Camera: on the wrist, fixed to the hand. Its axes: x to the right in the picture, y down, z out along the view.
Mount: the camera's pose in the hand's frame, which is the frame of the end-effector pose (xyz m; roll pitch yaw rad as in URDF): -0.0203 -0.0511 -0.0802 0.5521 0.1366 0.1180
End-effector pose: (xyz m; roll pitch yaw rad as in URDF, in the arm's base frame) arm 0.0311 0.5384 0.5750 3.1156 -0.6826 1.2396
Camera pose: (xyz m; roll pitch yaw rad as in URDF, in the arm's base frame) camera -0.0405 0.4938 0.6234 -2.5102 -0.8162 1.0738
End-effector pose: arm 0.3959 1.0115 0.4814 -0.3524 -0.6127 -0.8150
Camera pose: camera 0.3522 0.9476 0.4226 0.1567 -0.4426 -0.7458
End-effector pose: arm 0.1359 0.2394 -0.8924 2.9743 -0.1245 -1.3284
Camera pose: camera 0.1908 0.2828 -0.8249 -2.7456 -0.2782 -1.4246
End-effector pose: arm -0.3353 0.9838 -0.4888 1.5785 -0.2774 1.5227
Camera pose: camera -0.4161 0.9820 -0.5429 2.0741 -0.3926 1.6696
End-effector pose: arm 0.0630 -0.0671 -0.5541 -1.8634 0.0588 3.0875
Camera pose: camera 0.0824 -0.0060 -0.4810 -1.3351 0.1305 2.9213
